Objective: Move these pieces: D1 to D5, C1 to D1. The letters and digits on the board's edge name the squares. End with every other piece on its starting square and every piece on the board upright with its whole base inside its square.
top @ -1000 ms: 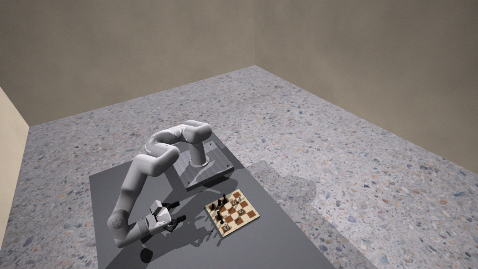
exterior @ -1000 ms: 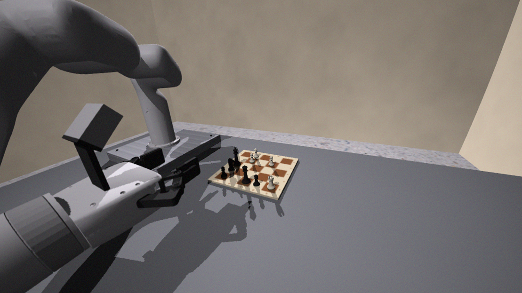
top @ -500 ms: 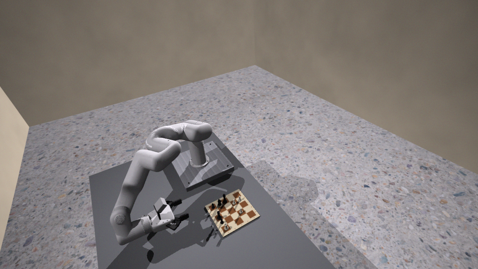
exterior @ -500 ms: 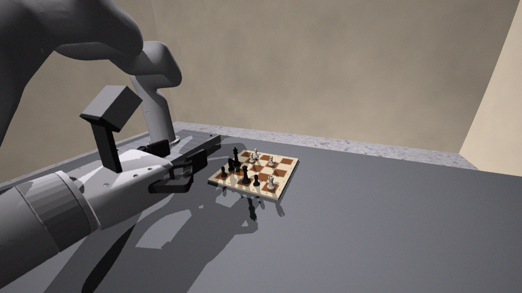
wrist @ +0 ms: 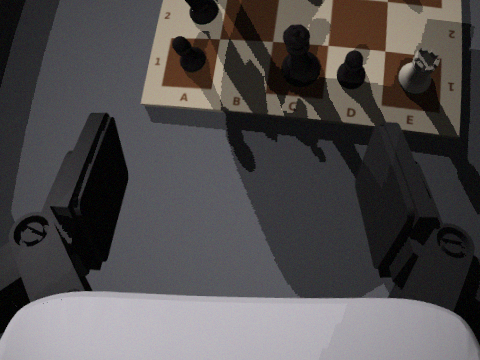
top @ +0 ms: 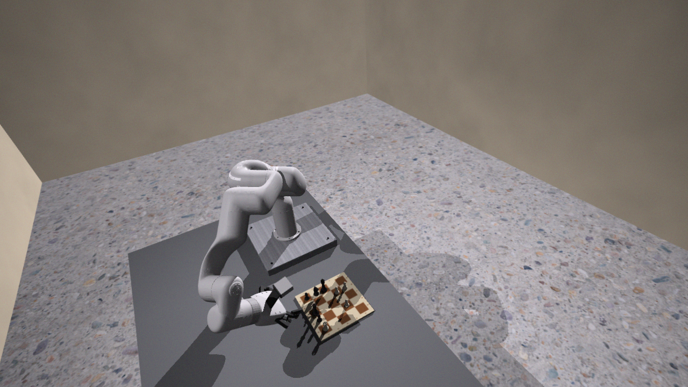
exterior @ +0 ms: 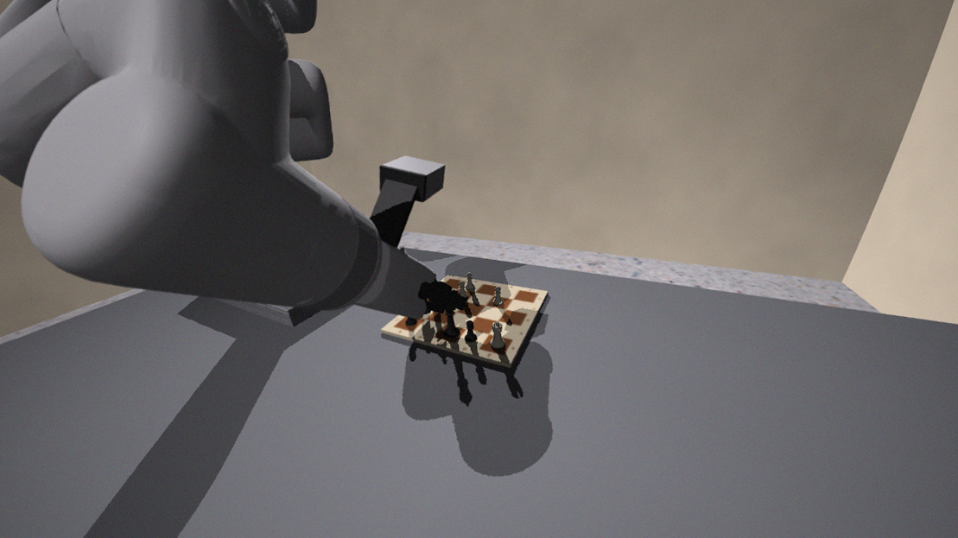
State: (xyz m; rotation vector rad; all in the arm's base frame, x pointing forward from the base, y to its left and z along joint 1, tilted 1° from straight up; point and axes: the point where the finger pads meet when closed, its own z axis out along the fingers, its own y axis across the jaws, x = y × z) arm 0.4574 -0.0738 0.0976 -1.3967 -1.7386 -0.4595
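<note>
My hand is 60 mm short of the white piece, 100 mm to the right of it and 110 mm above it. The rest, counted from my hand: chessboard 30 mm behind, 160 mm to the left, 120 mm below.
</note>
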